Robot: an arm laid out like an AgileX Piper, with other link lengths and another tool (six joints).
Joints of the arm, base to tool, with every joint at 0 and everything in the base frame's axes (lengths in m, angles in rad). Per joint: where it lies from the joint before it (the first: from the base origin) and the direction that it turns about. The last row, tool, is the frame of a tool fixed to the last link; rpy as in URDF.
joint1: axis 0 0 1 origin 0 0 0.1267
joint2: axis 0 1 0 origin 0 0 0
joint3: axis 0 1 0 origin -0.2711 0 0.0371
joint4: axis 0.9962 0 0.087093 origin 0.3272 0 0.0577
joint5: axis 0 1 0 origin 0 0 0
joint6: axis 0.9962 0 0.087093 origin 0.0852 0 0.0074
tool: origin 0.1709 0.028 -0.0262 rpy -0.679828 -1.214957 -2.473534
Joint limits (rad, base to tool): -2.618..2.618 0..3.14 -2.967..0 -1.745..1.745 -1.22..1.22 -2.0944..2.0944
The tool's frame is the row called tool.
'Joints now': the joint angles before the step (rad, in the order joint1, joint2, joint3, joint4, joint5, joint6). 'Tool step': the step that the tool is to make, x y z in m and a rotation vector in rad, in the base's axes. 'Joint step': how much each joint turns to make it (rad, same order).
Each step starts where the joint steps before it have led.
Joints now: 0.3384, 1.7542, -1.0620, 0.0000, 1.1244, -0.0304
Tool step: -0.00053, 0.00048, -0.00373, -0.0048, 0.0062, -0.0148
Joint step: 0.0000, 0.0114, 0.0000, 0.0000, -0.0039, 0.0151
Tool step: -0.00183, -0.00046, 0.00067, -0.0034, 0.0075, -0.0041
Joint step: 0.0000, 0.0000, 0.0000, 0.0000, 0.0082, 0.0042
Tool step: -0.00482, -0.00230, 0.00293, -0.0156, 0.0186, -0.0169
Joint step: 0.0001, -0.0031, 0.0000, -0.0058, 0.0259, 0.0206
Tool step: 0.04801, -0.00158, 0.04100, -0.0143, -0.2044, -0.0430
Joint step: -0.0001, -0.0972, -0.0618, -0.0846, -0.0254, 0.0874
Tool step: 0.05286, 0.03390, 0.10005, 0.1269, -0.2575, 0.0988
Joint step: 0.0172, -0.1191, -0.1774, 0.0469, 0.0052, -0.0969
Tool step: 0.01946, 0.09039, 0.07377, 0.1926, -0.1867, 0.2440
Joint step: 0.0978, 0.0047, -0.1729, 0.1728, -0.0728, -0.1762
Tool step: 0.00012, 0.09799, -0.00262, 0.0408, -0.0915, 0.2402
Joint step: 0.1670, 0.1482, -0.1365, 0.0445, -0.0988, -0.1053
